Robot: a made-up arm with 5 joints.
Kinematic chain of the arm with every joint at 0, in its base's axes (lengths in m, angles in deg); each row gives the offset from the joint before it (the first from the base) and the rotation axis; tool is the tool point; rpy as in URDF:
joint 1: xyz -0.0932 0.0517 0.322 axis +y
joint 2: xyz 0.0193 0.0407 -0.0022 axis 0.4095 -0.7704 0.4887
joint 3: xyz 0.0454 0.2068 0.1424 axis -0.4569 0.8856 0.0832
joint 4: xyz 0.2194 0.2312 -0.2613 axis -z
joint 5: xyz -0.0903 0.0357 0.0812 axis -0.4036 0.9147 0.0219
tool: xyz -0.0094 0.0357 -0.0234 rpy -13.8 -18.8 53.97
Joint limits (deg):
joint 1: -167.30..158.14
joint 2: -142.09..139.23
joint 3: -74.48..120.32
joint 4: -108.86..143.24
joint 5: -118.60..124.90
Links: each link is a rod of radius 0.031 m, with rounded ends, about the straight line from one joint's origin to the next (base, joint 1, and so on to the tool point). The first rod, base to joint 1, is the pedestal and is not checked.
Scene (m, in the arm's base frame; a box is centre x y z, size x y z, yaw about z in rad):
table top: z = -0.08
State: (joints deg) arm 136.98 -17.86 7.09 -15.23 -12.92
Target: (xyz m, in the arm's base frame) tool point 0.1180 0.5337 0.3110
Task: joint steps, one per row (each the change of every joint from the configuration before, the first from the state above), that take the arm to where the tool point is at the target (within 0.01 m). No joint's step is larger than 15 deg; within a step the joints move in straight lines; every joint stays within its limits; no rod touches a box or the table.
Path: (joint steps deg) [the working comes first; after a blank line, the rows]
Joints at the target: 120.71 54.52 -9.40 -32.12 -11.75
Straight joint move there: clear.

1: -3.25 14.48 -3.30 -3.38 0.23
2: -3.26 14.47 -3.30 -3.37 0.24
3: -3.25 14.48 -3.29 -3.38 0.23
4: -3.26 14.47 -3.30 -3.38 0.24
5: -3.25 14.48 -3.30 -3.38 0.23

